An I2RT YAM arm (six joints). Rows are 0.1 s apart.
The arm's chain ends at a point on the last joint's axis. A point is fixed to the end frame.
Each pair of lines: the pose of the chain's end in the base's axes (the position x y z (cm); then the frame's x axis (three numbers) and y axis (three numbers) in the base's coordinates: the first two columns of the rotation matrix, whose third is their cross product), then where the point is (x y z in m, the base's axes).
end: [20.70 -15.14 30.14 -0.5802 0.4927 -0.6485 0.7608 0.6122 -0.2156]
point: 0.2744 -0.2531 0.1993
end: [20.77 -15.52 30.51 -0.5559 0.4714 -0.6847 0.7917 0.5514 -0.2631]
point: 0.2690 -0.2680 0.2112
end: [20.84 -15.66 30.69 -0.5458 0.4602 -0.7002 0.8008 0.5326 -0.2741]
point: 0.2685 -0.2728 0.2165
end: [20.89 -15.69 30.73 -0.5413 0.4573 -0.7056 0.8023 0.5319 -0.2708]
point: 0.2697 -0.2735 0.2177
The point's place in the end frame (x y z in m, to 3 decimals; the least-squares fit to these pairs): -0.023 0.011 0.157
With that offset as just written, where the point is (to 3 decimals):
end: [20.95 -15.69 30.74 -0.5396 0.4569 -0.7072 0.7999 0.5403 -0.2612]
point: 0.272 -0.272 0.218
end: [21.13 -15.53 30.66 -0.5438 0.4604 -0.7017 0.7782 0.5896 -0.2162]
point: 0.282 -0.264 0.214
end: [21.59 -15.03 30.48 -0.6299 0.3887 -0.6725 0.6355 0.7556 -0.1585]
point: 0.307 -0.234 0.205
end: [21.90 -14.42 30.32 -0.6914 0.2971 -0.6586 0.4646 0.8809 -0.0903]
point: 0.327 -0.199 0.200
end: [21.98 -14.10 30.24 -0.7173 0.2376 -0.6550 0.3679 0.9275 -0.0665]
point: 0.333 -0.182 0.199
